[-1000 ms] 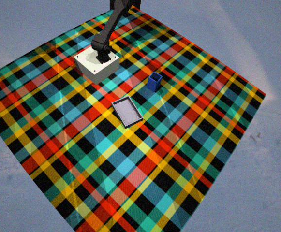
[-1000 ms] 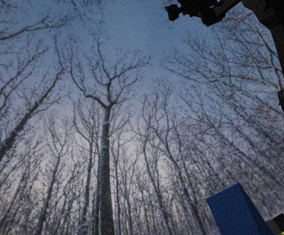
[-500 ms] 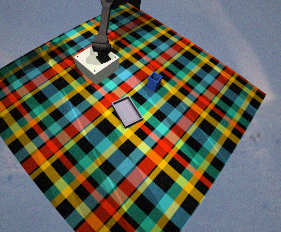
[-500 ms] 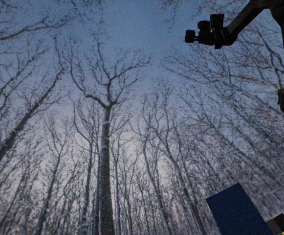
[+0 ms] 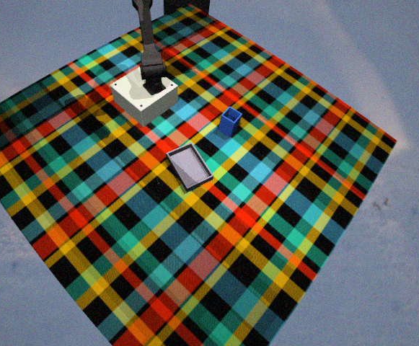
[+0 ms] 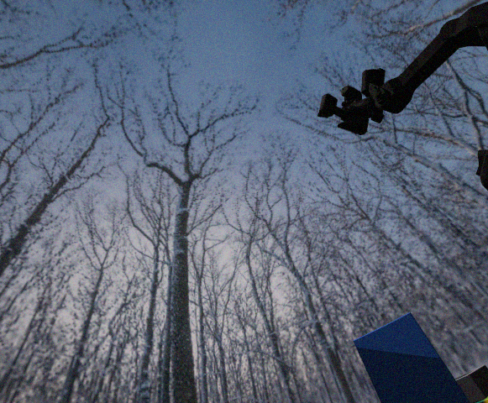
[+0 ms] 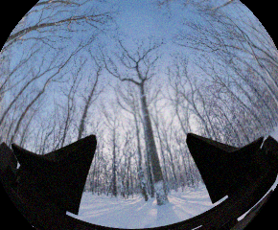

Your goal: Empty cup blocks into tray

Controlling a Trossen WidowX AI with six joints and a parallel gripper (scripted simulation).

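Now: gripper tip 69 cm above the red block, 20 cm to the right of it and 16 cm short of it. From my gripper tip the other things lie so: blue square cup: 71 cm below, 20 cm to the left, 16 cm ahead.
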